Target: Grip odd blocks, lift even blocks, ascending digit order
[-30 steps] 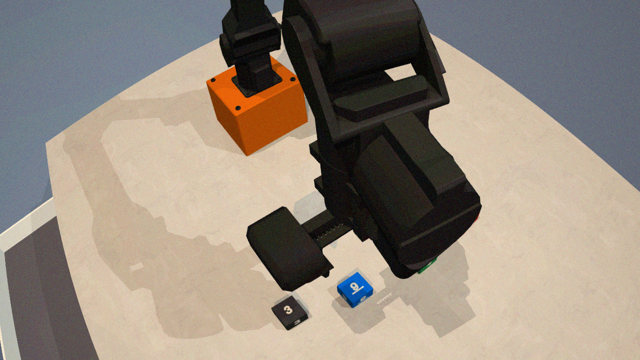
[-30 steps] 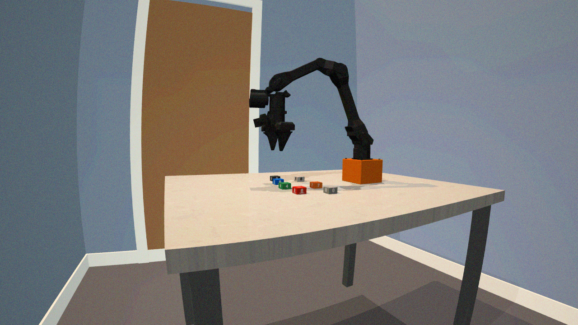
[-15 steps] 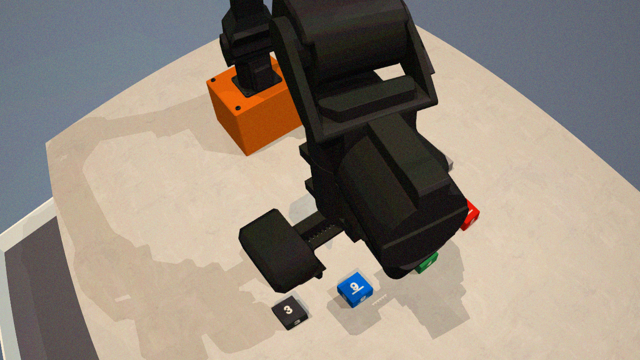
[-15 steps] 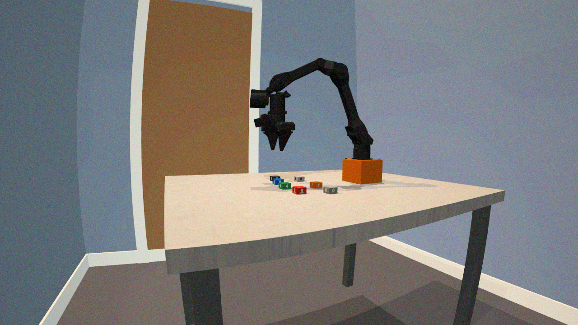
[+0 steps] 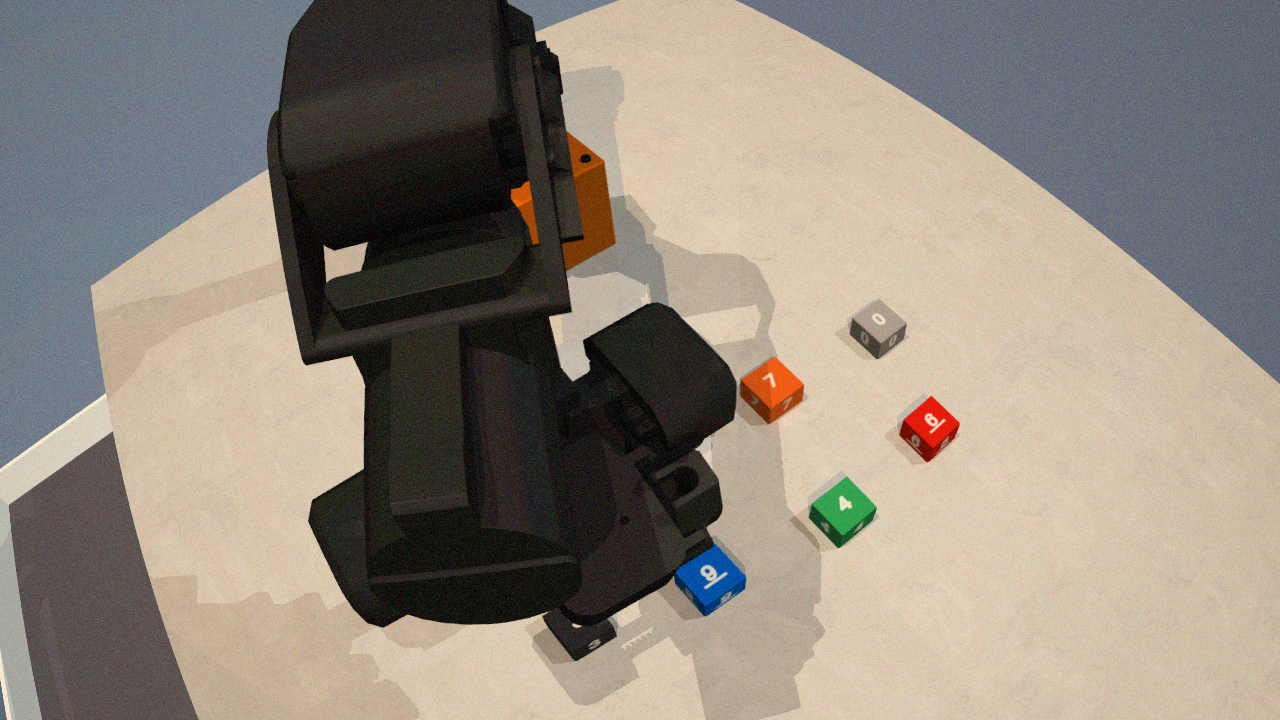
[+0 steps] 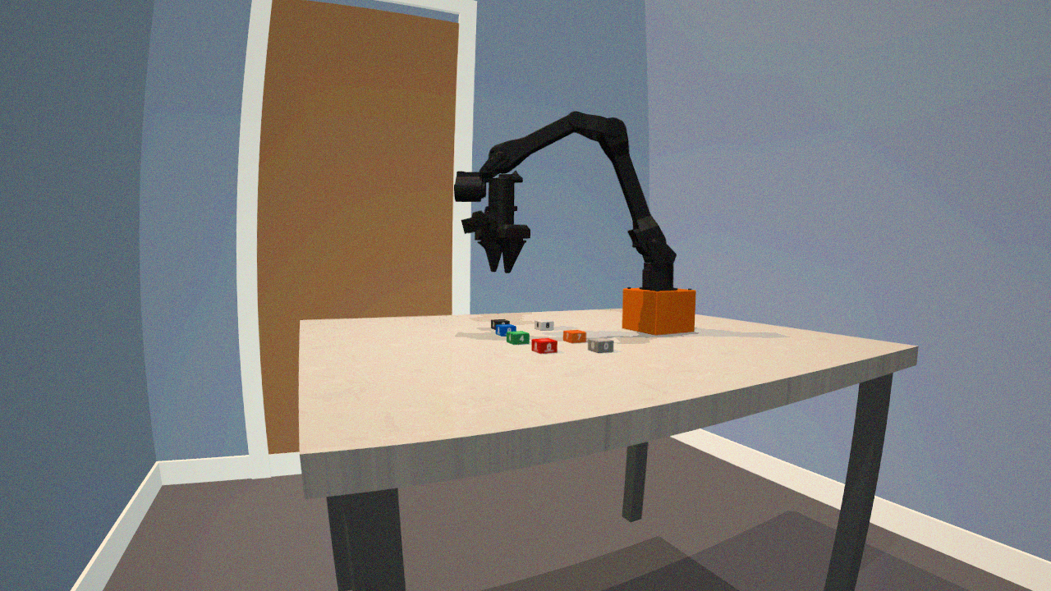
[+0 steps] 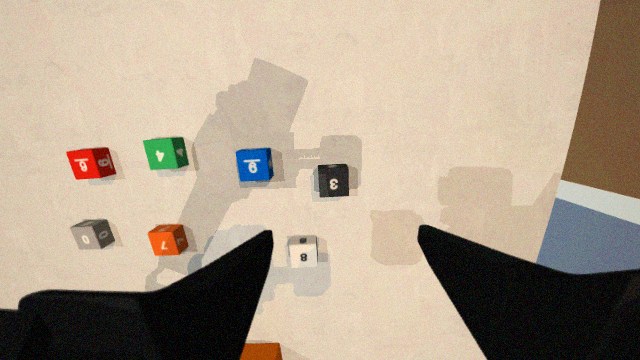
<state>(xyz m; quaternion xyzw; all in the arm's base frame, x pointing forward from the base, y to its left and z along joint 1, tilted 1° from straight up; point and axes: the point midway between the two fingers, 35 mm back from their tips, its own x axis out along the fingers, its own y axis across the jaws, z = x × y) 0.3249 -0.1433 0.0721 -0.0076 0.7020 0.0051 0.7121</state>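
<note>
Now: the grey block 70 mm behind my gripper tip, 310 mm to the left of it and 120 mm below it. From my gripper tip the other things lie so: blue 9 block 20 mm ahead, 80 mm to the left, 120 mm below; then black 3 block 120 mm below; then white block 90 mm behind, 30 mm to the left, 120 mm below.
</note>
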